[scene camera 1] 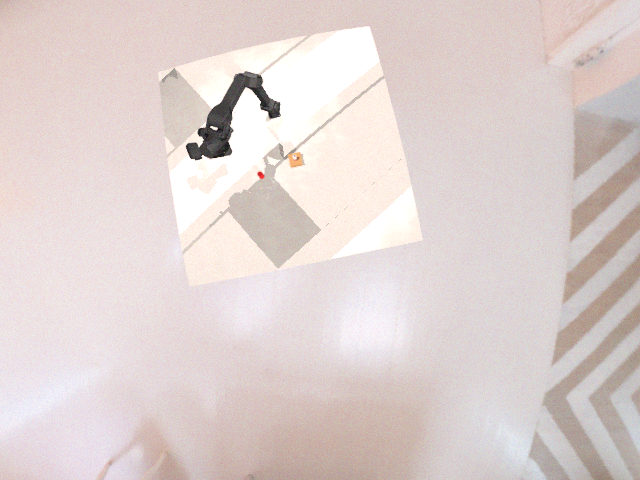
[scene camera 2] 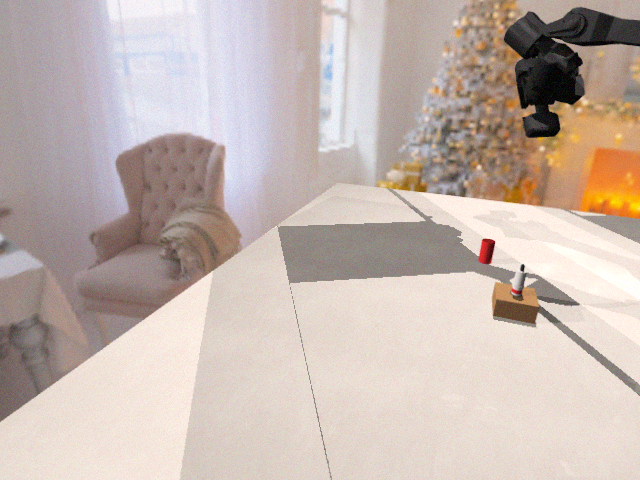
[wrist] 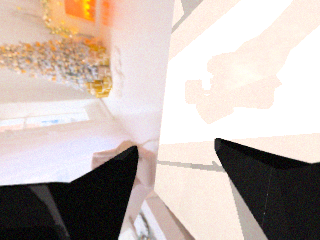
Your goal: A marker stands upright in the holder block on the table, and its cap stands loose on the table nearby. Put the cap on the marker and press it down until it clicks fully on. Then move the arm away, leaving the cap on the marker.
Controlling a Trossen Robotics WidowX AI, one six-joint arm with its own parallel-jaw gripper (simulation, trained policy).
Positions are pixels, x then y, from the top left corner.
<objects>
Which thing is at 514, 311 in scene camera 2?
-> A holder block.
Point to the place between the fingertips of my gripper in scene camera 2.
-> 525, 120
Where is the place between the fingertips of my gripper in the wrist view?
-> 175, 147
</objects>
